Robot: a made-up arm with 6 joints. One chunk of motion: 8 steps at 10 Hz.
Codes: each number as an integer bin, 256 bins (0 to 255) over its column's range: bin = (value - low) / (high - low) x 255, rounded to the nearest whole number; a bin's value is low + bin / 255 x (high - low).
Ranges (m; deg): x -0.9..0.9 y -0.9..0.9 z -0.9..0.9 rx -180..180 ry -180..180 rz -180..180
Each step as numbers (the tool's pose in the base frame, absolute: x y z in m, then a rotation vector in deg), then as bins.
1 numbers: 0.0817 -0.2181 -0.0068 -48.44 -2.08 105.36
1 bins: 139 97 127 93 126 202
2 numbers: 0.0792 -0.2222 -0.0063 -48.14 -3.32 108.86
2 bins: 139 96 127 93 125 205
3 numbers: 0.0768 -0.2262 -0.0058 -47.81 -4.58 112.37
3 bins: 138 95 127 94 124 207
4 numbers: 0.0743 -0.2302 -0.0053 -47.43 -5.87 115.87
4 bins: 138 95 127 94 123 210
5 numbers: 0.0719 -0.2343 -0.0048 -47.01 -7.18 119.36
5 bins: 138 94 127 94 122 212
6 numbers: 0.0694 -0.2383 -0.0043 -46.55 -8.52 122.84
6 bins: 137 94 127 95 121 215
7 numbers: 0.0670 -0.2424 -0.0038 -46.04 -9.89 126.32
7 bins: 137 93 127 95 120 217
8 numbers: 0.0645 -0.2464 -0.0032 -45.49 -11.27 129.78
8 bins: 137 93 127 95 120 219
